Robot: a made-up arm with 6 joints.
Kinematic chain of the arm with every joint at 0, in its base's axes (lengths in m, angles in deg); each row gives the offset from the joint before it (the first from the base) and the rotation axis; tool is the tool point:
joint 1: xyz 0 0 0.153 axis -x
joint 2: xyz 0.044 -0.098 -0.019 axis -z
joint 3: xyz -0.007 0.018 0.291 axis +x
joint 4: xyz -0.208 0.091 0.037 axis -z
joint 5: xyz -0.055 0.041 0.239 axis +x
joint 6: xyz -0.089 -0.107 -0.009 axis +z
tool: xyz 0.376 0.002 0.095
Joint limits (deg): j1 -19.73..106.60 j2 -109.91..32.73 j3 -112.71..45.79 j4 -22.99..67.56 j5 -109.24..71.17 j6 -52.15..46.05
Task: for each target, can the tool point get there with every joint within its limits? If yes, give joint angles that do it. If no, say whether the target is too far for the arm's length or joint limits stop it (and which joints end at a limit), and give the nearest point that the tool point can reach.
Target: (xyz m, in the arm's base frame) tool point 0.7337 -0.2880 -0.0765
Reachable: no: joint limits stop it (at a limit: joint 1, joint 2, joint 3, joint 5, joint 6) | nearest point 0.3830 -0.1829 -0.1408 | short by 0.372 m
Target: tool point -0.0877 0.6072 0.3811
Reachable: yes | joints 83.94 -89.92 -29.85 50.03 -4.80 9.60
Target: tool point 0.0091 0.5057 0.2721
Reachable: yes | joints 71.16 -22.76 -33.30 -5.16 28.55 -7.59
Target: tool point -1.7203 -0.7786 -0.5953
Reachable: no: too far | nearest point -0.6096 -0.4058 0.0202 | short by 1.323 m
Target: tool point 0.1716 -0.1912 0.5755
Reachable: yes | joints 0.11 -66.34 -4.00 -8.26 35.90 -41.50
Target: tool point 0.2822 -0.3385 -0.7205
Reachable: no: joint limits stop it (at a limit: joint 1, joint 4, joint 5, joint 6) | nearest point 0.2102 -0.1470 -0.4519 | short by 0.338 m
